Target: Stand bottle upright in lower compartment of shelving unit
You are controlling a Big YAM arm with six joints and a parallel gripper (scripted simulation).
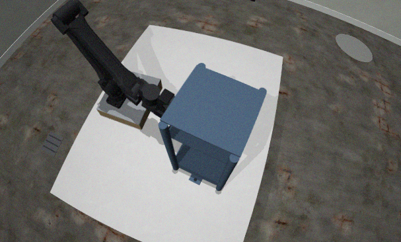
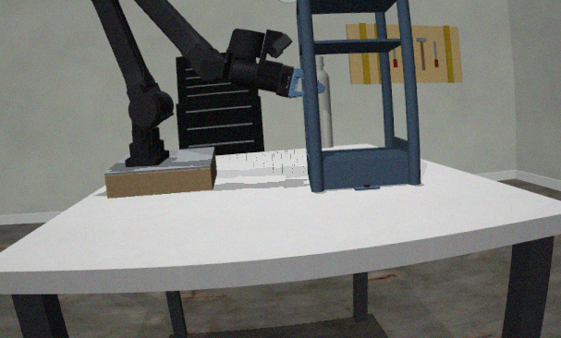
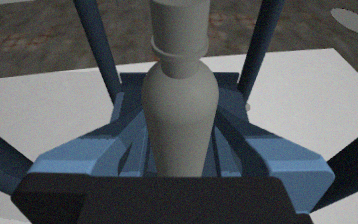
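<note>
The blue shelving unit lies 80 mm ahead of my hand.
</note>
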